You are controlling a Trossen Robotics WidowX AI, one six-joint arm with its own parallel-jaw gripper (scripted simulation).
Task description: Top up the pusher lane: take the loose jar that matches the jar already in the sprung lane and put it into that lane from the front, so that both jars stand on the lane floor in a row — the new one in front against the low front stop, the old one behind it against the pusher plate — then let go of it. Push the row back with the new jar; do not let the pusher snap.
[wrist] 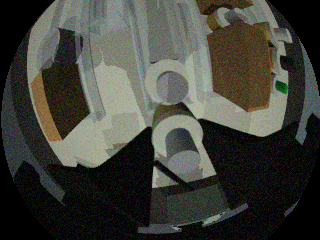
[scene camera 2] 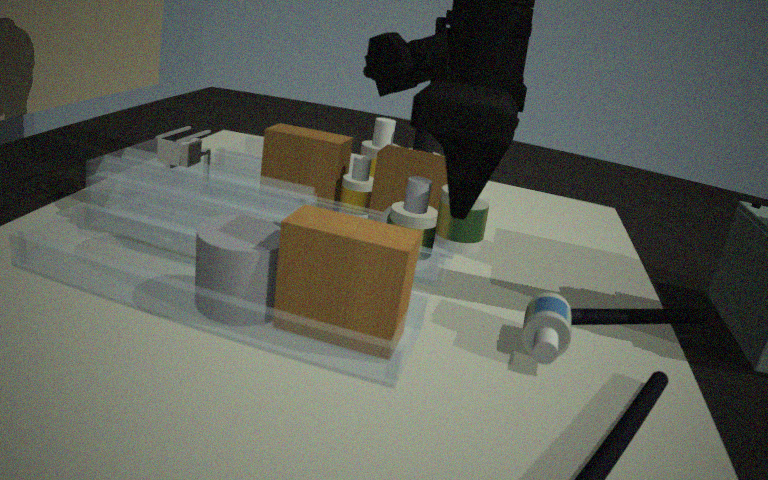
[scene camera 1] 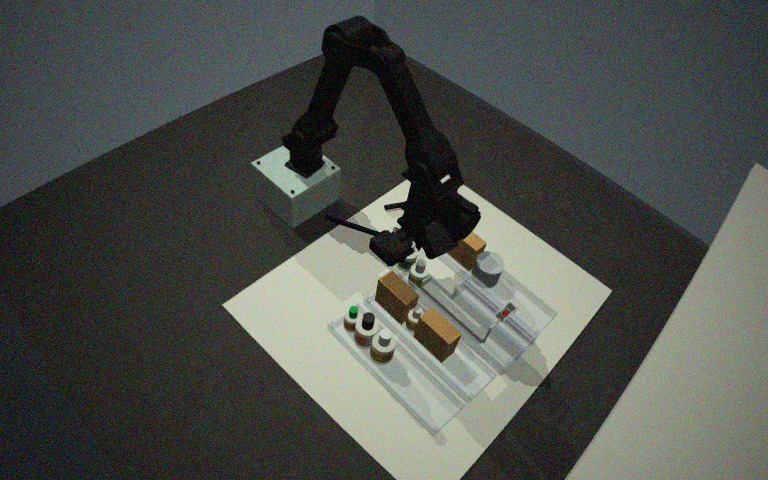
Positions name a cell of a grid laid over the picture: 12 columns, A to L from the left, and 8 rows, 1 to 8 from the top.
I see my gripper (scene camera 2: H4), a jar (wrist: G5), a jar (scene camera 2: G4), a grey cylinder (scene camera 1: H5) and a clear sprung lane (scene camera 2: C4).
The grey cylinder shows as well in the wrist view (wrist: C2). My gripper shows as well in the wrist view (wrist: G5) and in scene camera 1 (scene camera 1: G5). The clear sprung lane is seen too in scene camera 1 (scene camera 1: H6).
